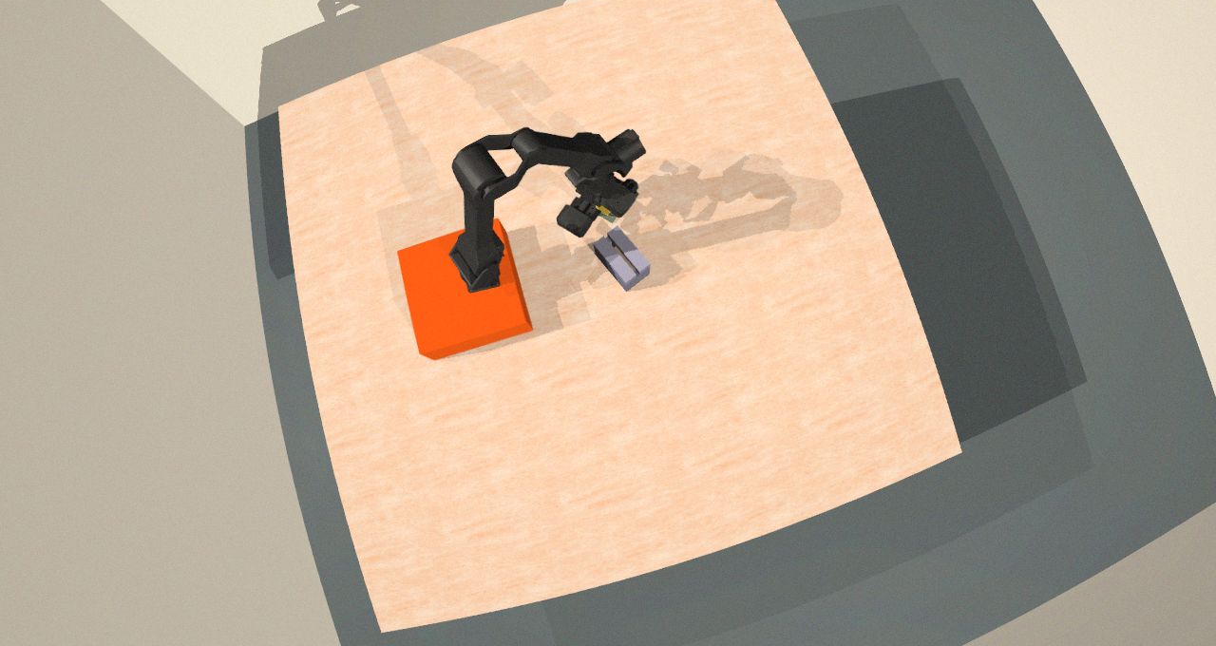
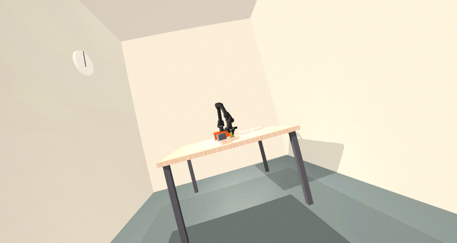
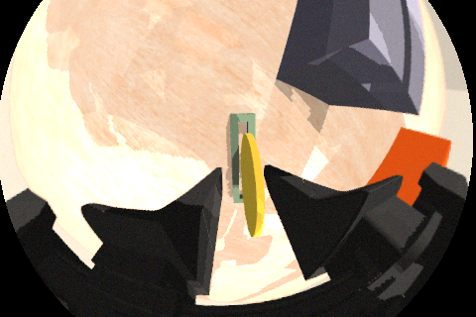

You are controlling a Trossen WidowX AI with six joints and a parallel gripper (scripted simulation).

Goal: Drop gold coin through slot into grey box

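Now: the thin gold coin 20 mm above my gripper tip.
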